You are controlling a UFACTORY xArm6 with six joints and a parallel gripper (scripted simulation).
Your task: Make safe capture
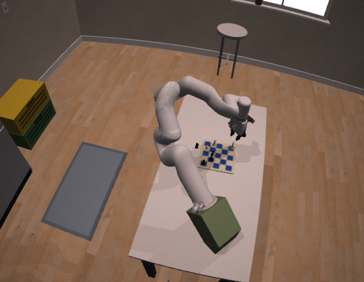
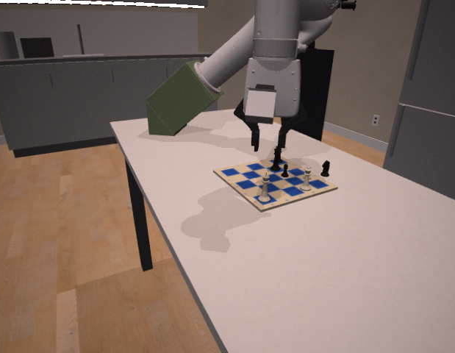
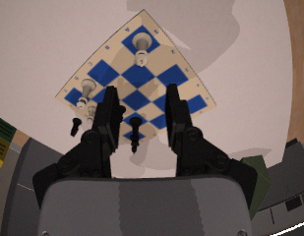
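The white piece is 10 cm below my hand. Round my hand: black pawn 12 cm below, 9 cm to the left, 9 cm behind; then blue-and-tan chessboard 13 cm below, 9 cm behind, 6 cm to the left; then tall black piece 14 cm behind, 10 cm below, 9 cm to the left.
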